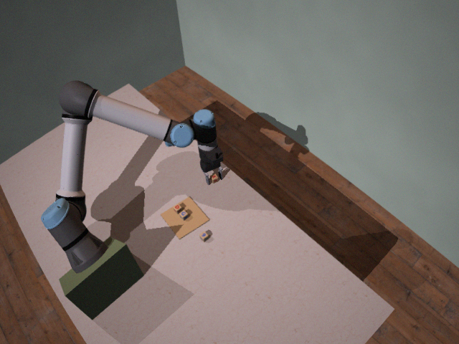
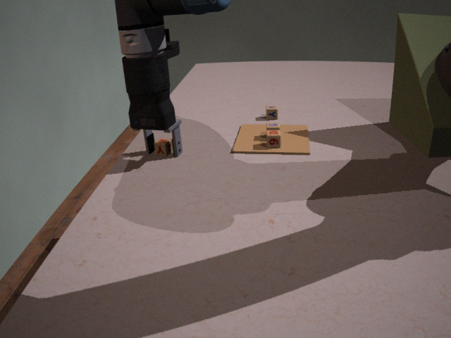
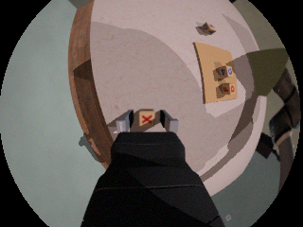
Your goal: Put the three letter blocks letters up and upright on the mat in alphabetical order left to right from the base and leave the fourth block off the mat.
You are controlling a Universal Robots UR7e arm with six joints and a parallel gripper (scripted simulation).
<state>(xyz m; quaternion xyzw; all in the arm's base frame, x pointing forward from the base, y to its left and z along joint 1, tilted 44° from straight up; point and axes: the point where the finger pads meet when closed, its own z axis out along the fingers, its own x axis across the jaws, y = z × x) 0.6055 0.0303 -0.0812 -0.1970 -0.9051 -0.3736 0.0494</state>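
The tan mat lies 210 mm behind my hand, 30 mm to the right of it and 20 mm below it.
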